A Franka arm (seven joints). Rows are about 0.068 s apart.
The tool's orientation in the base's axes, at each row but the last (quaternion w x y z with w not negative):
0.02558 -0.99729 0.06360 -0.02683
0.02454 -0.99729 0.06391 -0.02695
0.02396 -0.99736 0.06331 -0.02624
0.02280 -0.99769 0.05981 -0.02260
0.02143 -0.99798 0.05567 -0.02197
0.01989 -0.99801 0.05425 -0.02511
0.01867 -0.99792 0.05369 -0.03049
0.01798 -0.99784 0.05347 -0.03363
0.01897 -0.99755 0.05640 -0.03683
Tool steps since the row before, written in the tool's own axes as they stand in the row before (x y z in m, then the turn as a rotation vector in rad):
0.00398 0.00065 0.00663 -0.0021 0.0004 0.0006
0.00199 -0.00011 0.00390 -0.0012 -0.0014 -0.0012
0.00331 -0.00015 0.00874 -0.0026 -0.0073 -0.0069
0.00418 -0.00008 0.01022 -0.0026 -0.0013 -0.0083
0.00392 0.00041 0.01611 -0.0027 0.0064 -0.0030
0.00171 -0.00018 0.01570 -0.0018 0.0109 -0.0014
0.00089 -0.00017 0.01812 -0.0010 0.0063 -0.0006
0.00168 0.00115 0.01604 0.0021 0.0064 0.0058
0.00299 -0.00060 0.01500 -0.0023 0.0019 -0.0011
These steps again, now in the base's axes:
0.00424 -0.00084 -0.00645 -0.0021 -0.0001 -0.0007
0.00221 0.00003 -0.00378 -0.0011 0.0015 0.0012
0.00378 0.00012 -0.00855 -0.0020 0.0073 0.0071
0.00464 0.00001 -0.01002 -0.0028 0.0012 0.0082
0.00459 -0.00020 -0.01594 -0.0035 -0.0062 0.0026
0.00254 0.00057 -0.01558 -0.0030 -0.0107 0.0008
0.00204 0.00069 -0.01801 -0.0017 -0.0062 0.0003
0.00265 -0.00081 -0.01593 0.0018 -0.0064 -0.0059
0.00416 0.00076 -0.01471 -0.0026 -0.0017 0.0009

